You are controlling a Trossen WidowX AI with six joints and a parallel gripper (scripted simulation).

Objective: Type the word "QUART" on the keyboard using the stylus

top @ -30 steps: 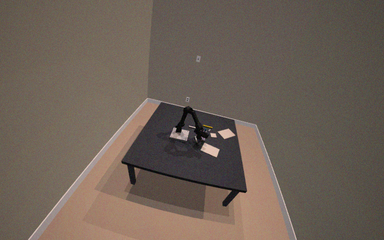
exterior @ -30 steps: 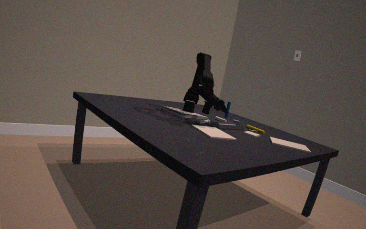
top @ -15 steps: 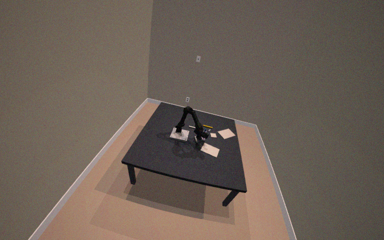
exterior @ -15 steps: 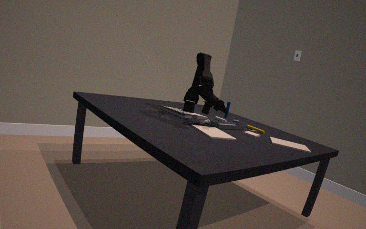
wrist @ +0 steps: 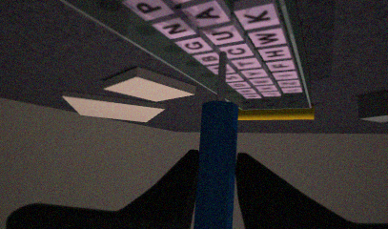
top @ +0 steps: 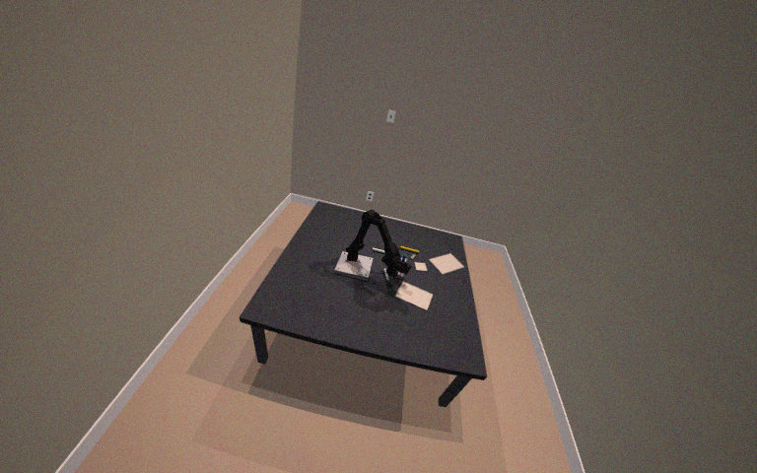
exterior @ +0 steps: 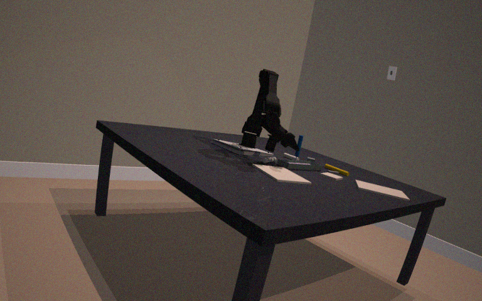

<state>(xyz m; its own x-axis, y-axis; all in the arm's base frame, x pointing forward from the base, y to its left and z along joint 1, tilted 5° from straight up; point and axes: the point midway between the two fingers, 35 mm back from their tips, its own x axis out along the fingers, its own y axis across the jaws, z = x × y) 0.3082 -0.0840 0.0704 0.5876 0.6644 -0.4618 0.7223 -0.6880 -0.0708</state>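
The white block lies 160 mm ahead of my gripper tip, 70 mm to the left of it and 70 mm below it. Also, from my gripper tip: blue stylus (10 mm below); yellow cylinder (240 mm to the left, 100 mm ahead, 70 mm below); grey stylus tip (50 mm below).
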